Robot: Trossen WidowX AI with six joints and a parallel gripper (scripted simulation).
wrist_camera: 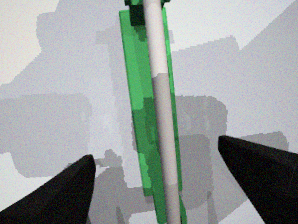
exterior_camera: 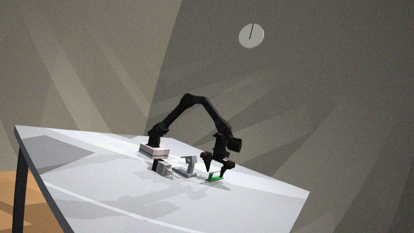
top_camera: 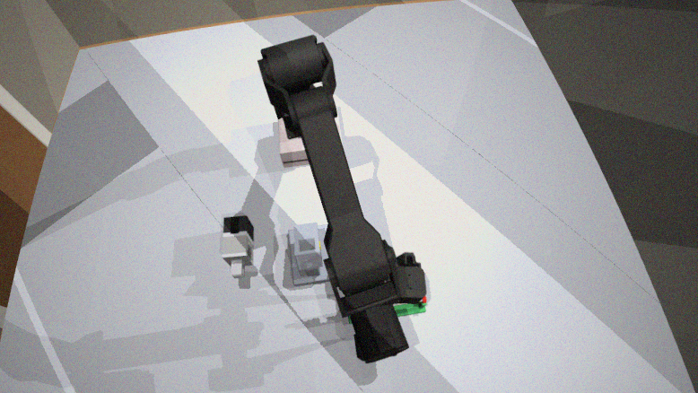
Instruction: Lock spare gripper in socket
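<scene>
The green cradle lies 1 cm ahead of my gripper tip and 2 cm to the left of it. Round my gripper tip: grey mount: 12 cm behind, 9 cm to the right, 2 cm above; then spare gripper: 17 cm behind, 22 cm to the right.
</scene>
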